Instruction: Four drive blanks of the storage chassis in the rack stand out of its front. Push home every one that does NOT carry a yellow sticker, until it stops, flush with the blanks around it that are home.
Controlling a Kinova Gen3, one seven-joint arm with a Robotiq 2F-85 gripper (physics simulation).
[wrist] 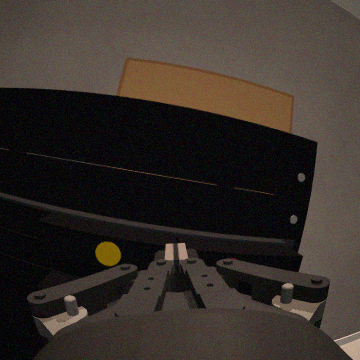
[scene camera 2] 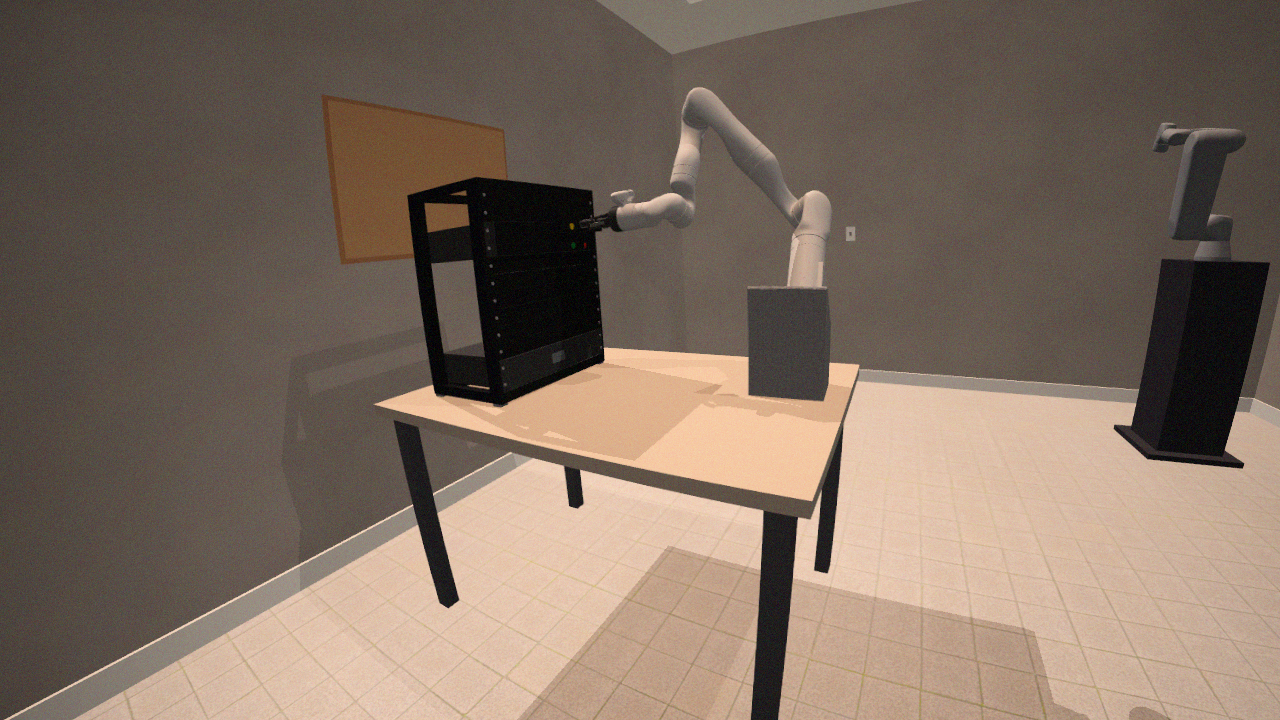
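Where they show: gripper, between the fingertips: (wrist: 175, 255) (scene camera 2: 581, 224); arm's base, origin of its link: (scene camera 2: 804, 300).
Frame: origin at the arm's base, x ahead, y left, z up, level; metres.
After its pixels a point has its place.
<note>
The black rack (scene camera 2: 490, 313) @(z 0.012, x 0.697, y 0.370 m) (wrist: 303, 197) @(z 0.288, x 0.703, y -0.124 m) stands on the table, with the dark storage chassis (scene camera 2: 528, 228) @(z 0.222, x 0.682, y 0.215 m) in its upper part. A yellow sticker (scene camera 2: 571, 226) @(z 0.225, x 0.652, y 0.062 m) (wrist: 108, 254) @(z 0.225, x 0.652, y 0.059 m) shows on a blank in the chassis front. Below it in the scene view are a green sticker (scene camera 2: 573, 245) @(z 0.169, x 0.648, y 0.064 m) and, to its right, a red sticker (scene camera 2: 585, 245) @(z 0.169, x 0.683, y -0.044 m). My gripper (scene camera 2: 582, 223) @(z 0.232, x 0.652, y 0.011 m) (wrist: 175, 255) @(z 0.232, x 0.652, y 0.011 m) is shut and empty, its tips at the chassis front, right of the yellow sticker. The blank at the tips is dark and mostly hidden; contact and how far the blanks stand out cannot be told.
A dark ledge (wrist: 165, 231) @(z 0.240, x 0.686, y 0.018 m) runs across the rack just above the fingertips in the wrist view. The table (scene camera 2: 716, 438) @(z -0.240, x 0.110, y 0.352 m) carries the rack and the grey block (scene camera 2: 787, 344) @(z -0.101, x 0.029, y 0.060 m) under my arm. A cork board (scene camera 2: 384, 179) (wrist: 205, 92) hangs on the wall behind the rack.
</note>
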